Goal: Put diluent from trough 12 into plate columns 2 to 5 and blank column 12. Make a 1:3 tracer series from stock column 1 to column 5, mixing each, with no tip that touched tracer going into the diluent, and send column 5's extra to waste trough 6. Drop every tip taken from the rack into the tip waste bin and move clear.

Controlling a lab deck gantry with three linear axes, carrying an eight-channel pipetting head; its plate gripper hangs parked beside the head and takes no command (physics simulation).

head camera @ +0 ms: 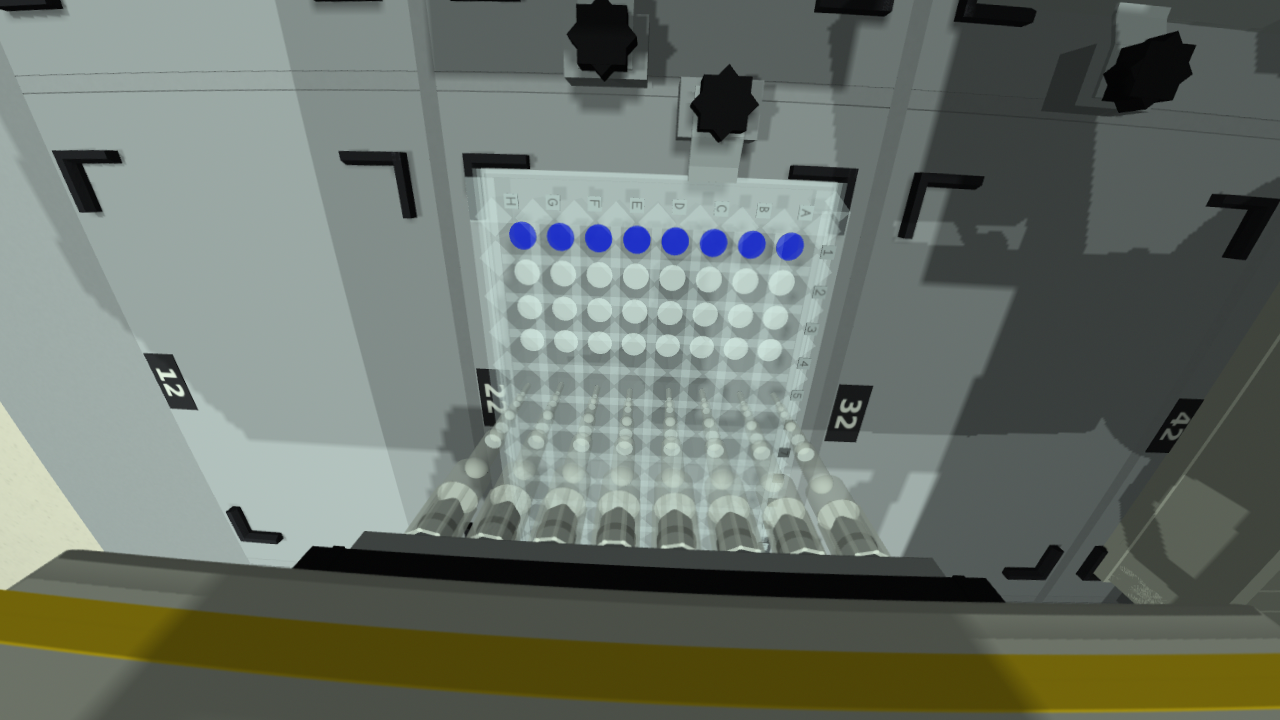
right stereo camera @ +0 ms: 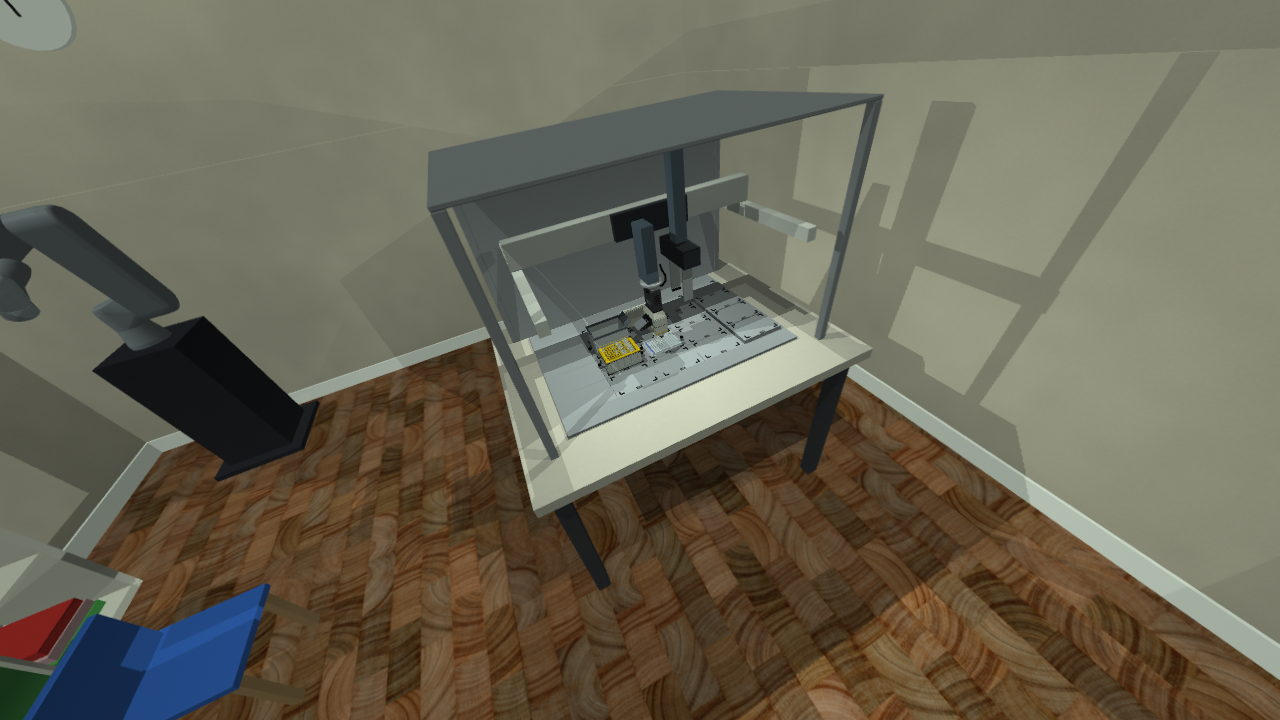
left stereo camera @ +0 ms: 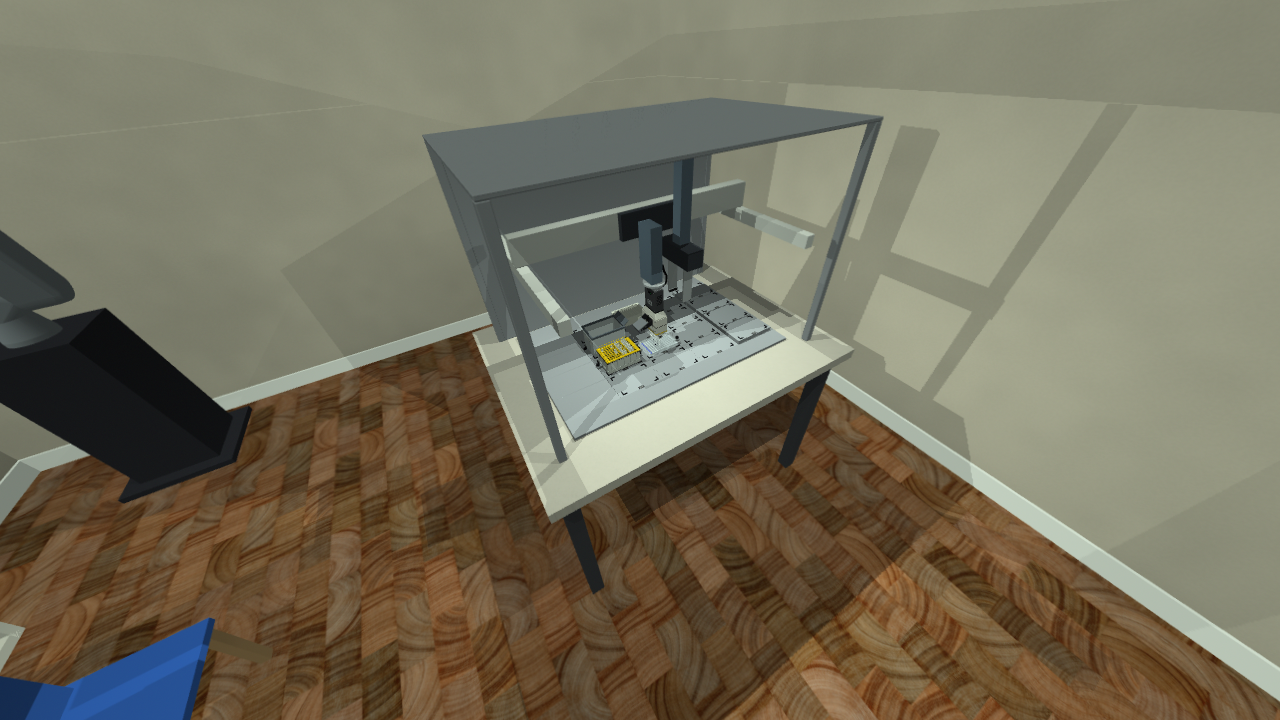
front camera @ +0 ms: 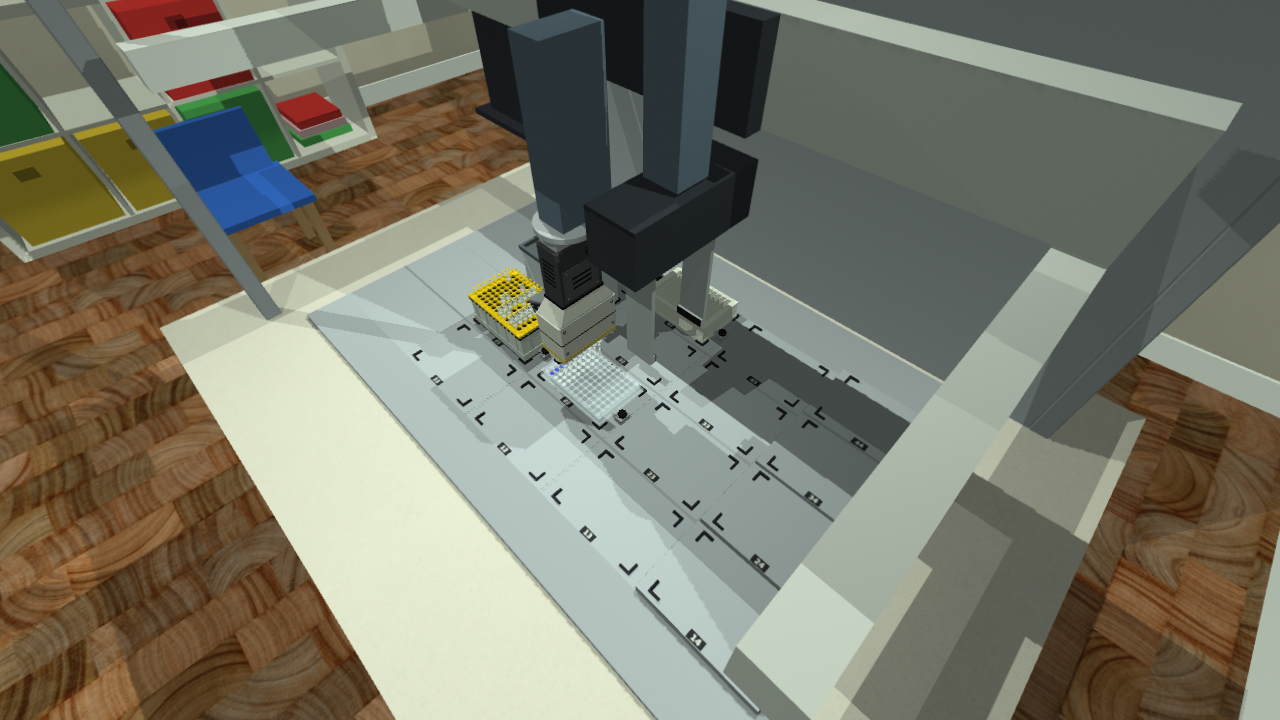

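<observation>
The pipetting head is low over the plate. Its eight clear tips point down at column 5; whether their ends are inside the wells I cannot tell. Column 1 is blue. Columns 2, 3 and 4 hold pale liquid, and column 5 shows no such discs. Column 12 is hidden under the head in the head view. The trough block is partly behind my parked gripper, whose two paddles stand apart with nothing between them. The yellow tip rack has gaps.
The tip waste bin is mostly hidden behind the head, at the rack's far side. Black knobs stand beside the plate. Black corner brackets mark the deck positions. The frame's post rises at the left.
</observation>
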